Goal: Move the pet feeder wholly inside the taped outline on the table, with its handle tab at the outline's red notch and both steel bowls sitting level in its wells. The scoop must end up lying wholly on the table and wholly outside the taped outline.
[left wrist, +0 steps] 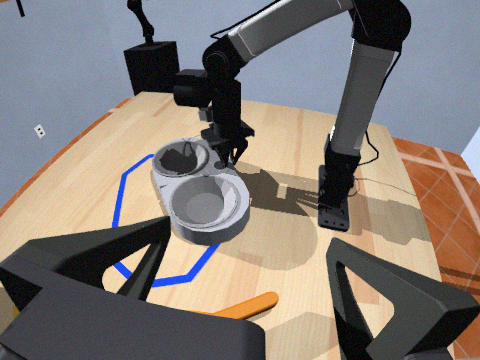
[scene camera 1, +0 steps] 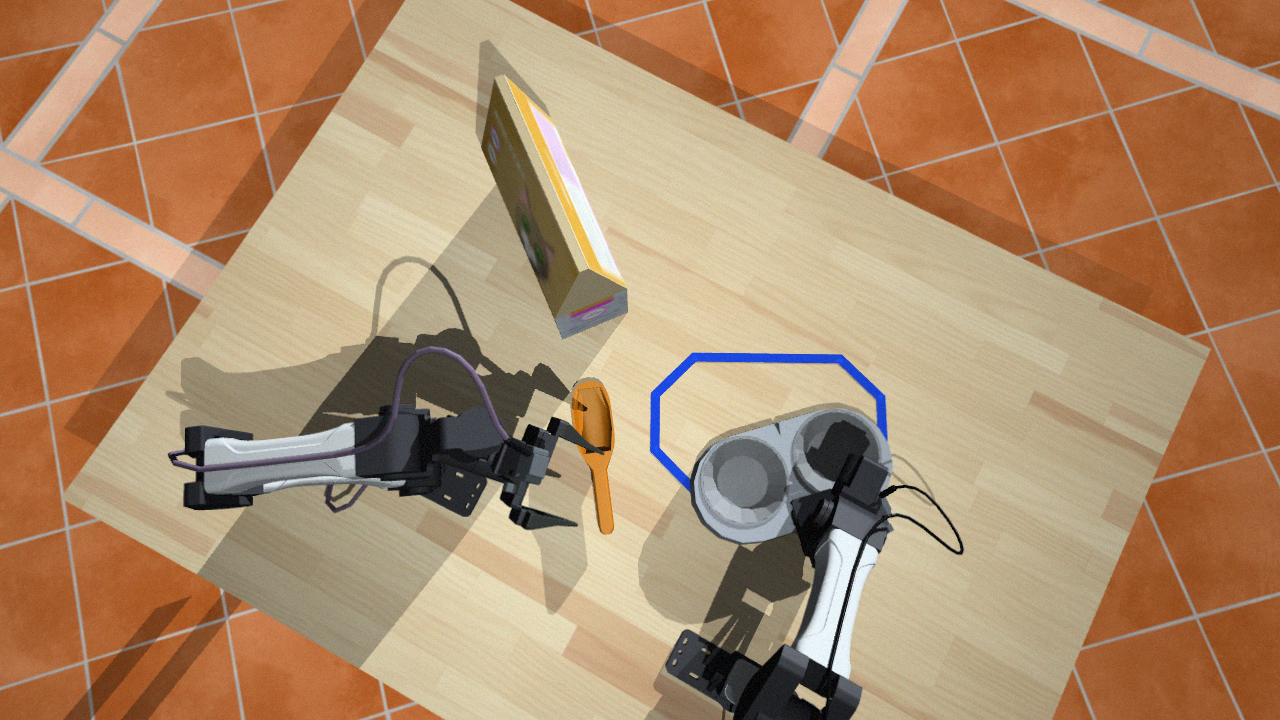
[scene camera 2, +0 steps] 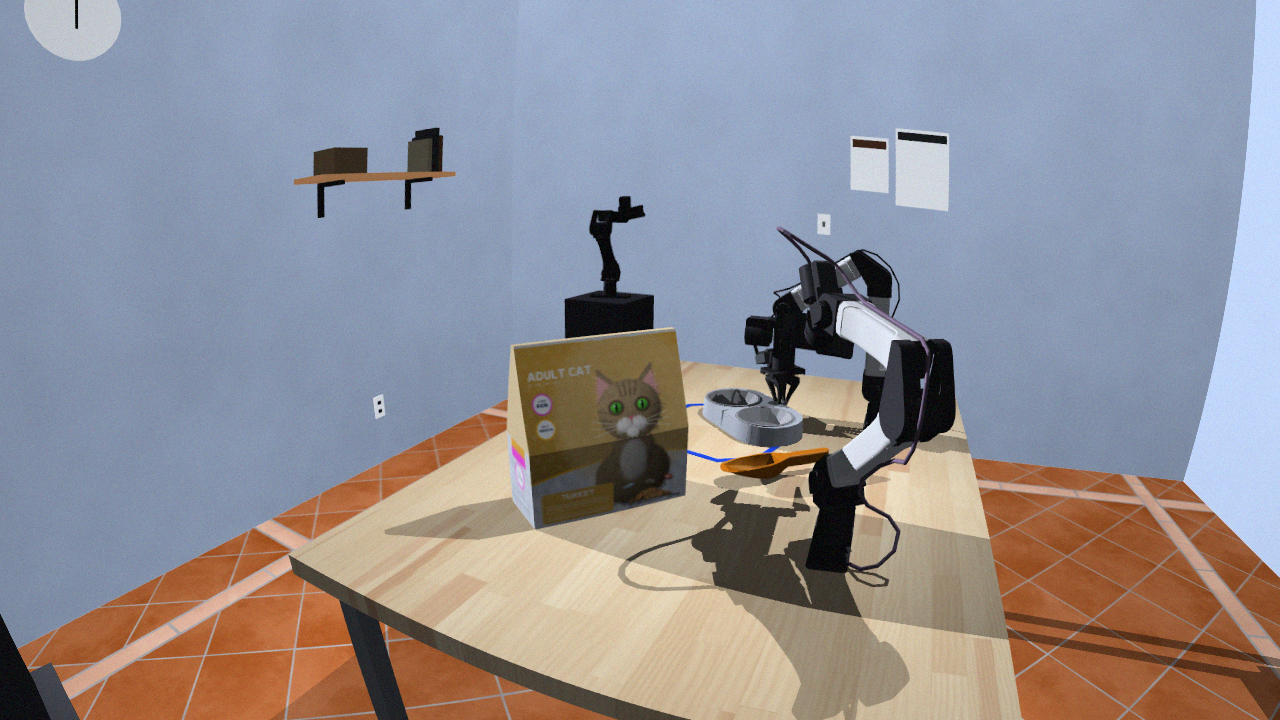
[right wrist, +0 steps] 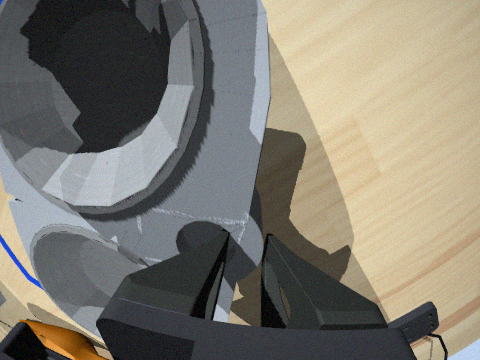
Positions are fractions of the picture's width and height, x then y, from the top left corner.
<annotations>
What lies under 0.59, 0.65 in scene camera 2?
An orange scoop.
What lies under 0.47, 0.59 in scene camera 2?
A cat food box.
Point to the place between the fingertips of my right gripper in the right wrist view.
0.51, 0.67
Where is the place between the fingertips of my right gripper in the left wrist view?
0.48, 0.46
</annotations>
